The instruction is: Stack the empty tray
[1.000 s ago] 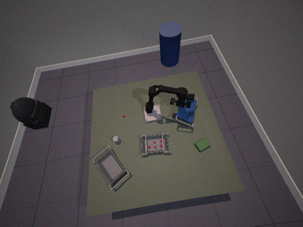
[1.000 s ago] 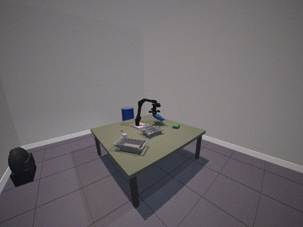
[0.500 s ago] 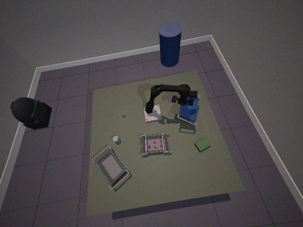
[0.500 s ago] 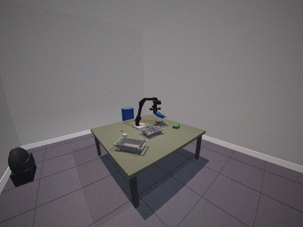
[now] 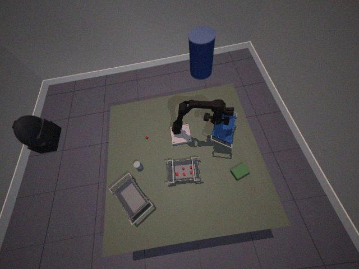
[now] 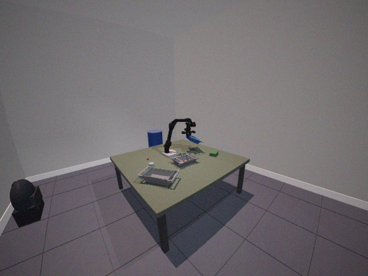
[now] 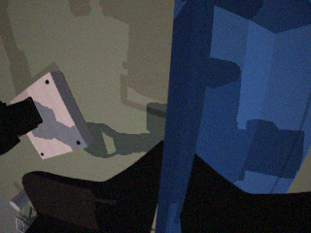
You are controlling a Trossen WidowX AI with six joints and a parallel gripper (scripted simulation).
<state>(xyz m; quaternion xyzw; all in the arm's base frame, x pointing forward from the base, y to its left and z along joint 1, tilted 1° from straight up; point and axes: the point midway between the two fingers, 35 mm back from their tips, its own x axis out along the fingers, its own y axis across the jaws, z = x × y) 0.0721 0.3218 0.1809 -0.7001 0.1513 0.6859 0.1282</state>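
The blue tray lies 70 mm to the left of my gripper tip and 30 mm ahead of it. Round my gripper tip: green block 360 mm ahead, 160 mm below, 130 mm to the left; red block 600 mm to the right, 170 mm below, 70 mm behind.
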